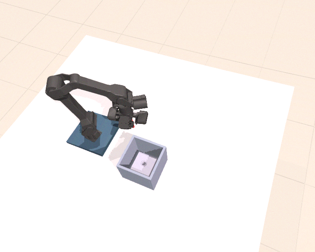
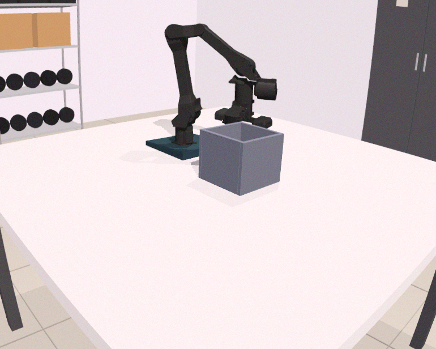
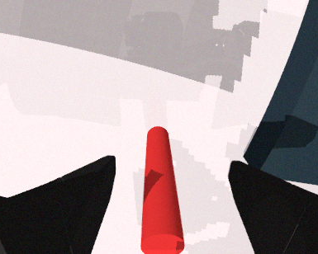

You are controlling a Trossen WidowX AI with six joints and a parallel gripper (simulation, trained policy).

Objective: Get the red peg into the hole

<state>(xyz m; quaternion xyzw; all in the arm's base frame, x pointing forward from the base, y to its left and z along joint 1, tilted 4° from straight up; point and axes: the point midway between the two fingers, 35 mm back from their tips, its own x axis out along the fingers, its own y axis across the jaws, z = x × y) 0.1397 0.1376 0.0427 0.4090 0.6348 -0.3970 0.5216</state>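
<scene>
My gripper tip is now 180 mm short of the plate, 160 mm to the left of it and 10 mm below it. From my gripper tip the other things lie so: red peg 10 mm ahead, 10 mm above.
</scene>
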